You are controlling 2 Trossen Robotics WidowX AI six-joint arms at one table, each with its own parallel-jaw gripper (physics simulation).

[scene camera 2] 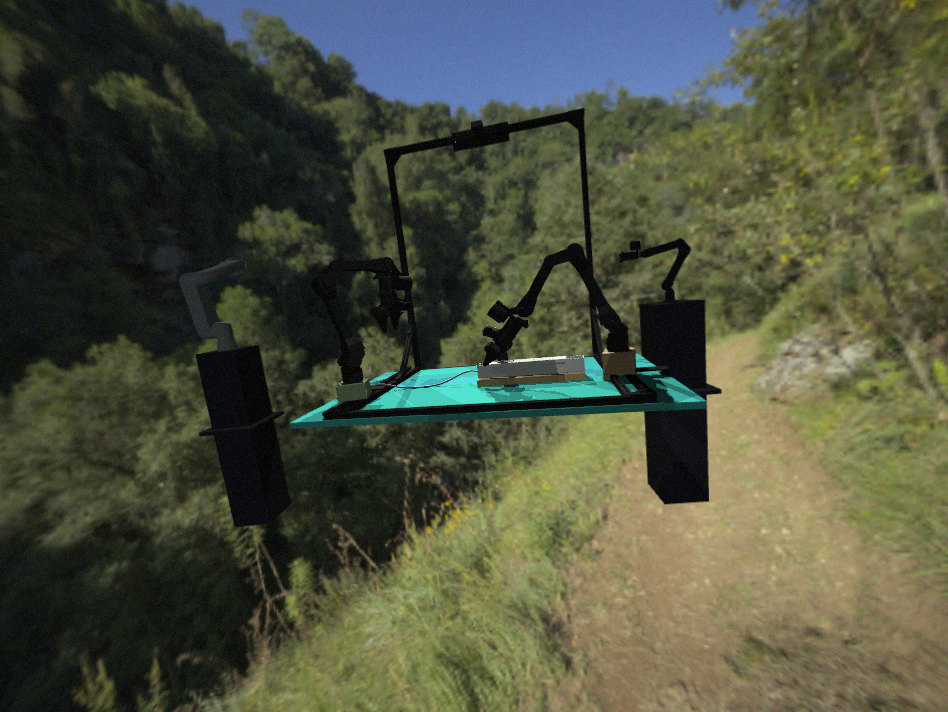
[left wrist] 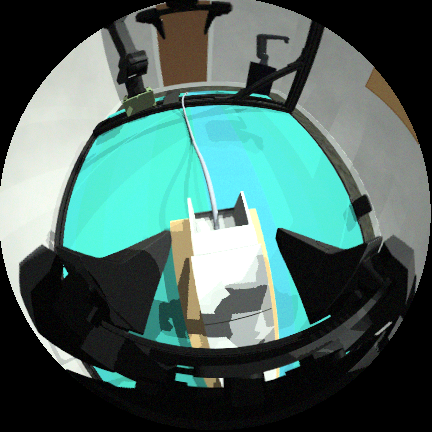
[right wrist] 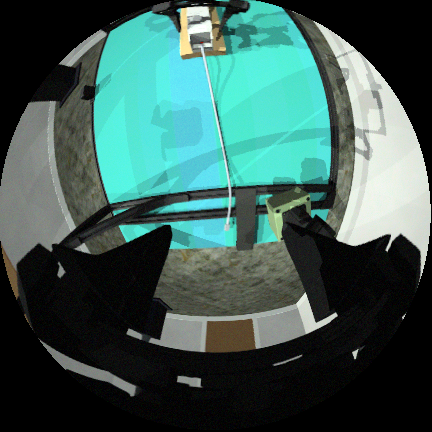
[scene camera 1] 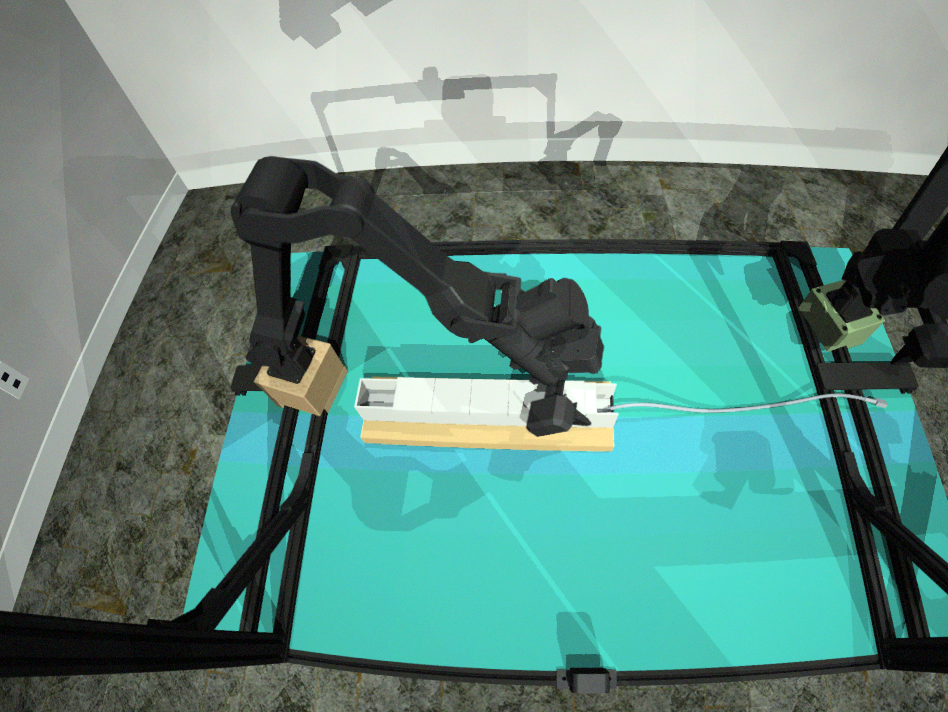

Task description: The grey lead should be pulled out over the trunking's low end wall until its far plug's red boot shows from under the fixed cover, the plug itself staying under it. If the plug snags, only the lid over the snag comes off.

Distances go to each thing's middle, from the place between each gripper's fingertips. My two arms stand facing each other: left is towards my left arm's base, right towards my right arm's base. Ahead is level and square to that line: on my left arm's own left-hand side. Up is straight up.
Scene:
Right now my left hand is 16 cm to the right of the trunking [scene camera 1: 376, 398], 4 cm above it and 2 cm short of it.
I see the trunking 60 mm ahead of my right hand, 530 mm to the left of it and 200 mm below it.

